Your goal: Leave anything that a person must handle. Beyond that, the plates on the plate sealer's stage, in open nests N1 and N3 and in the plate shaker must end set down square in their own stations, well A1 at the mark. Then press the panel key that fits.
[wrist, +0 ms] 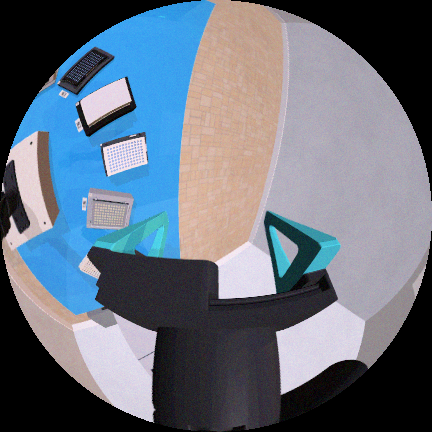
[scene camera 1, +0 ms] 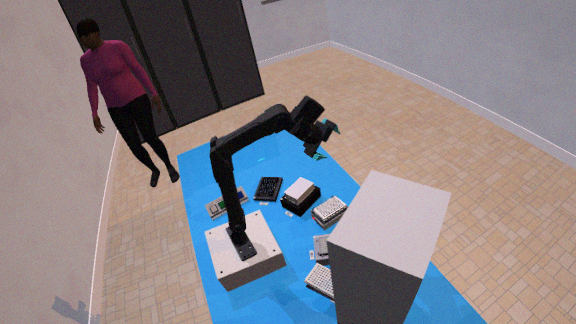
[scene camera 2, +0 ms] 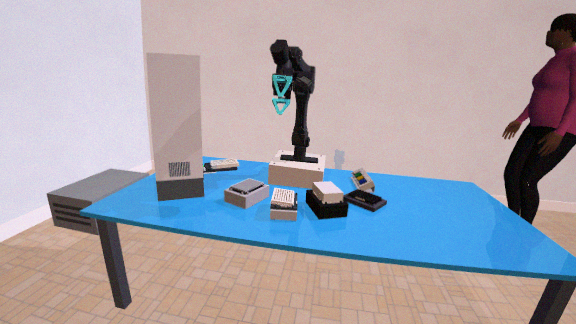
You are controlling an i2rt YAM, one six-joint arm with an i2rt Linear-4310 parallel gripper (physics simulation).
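Note:
My gripper point(scene camera 1: 327, 142) point(scene camera 2: 281, 98) point(wrist: 215, 216) is open and empty, high above the table. A white plate point(scene camera 1: 320, 280) point(scene camera 2: 224, 164) point(wrist: 90, 267) lies by the tall housing, partly hidden in the wrist view. A grey station point(scene camera 1: 320, 248) point(scene camera 2: 246, 194) point(wrist: 110, 212) holds a plate. A white plate point(scene camera 1: 330, 208) point(scene camera 2: 284, 197) point(wrist: 125, 155) sits on a light base and looks slightly tilted in scene camera 2. A white block point(scene camera 1: 299, 189) point(scene camera 2: 327, 191) point(wrist: 105, 101) sits on a black station. A dark plate point(scene camera 1: 268, 187) point(scene camera 2: 367, 195) point(wrist: 86, 68) lies in a black nest. Labels and well A1 are unreadable.
The key panel point(scene camera 1: 214, 208) point(scene camera 2: 362, 179) with coloured keys stands beside the arm's white base point(scene camera 1: 245, 250) point(scene camera 2: 296, 175). The tall housing point(scene camera 1: 390, 220) point(scene camera 2: 177, 115) hides parts of stations in scene camera 1. A person point(scene camera 1: 120, 75) point(scene camera 2: 555, 95) stands near the table's end.

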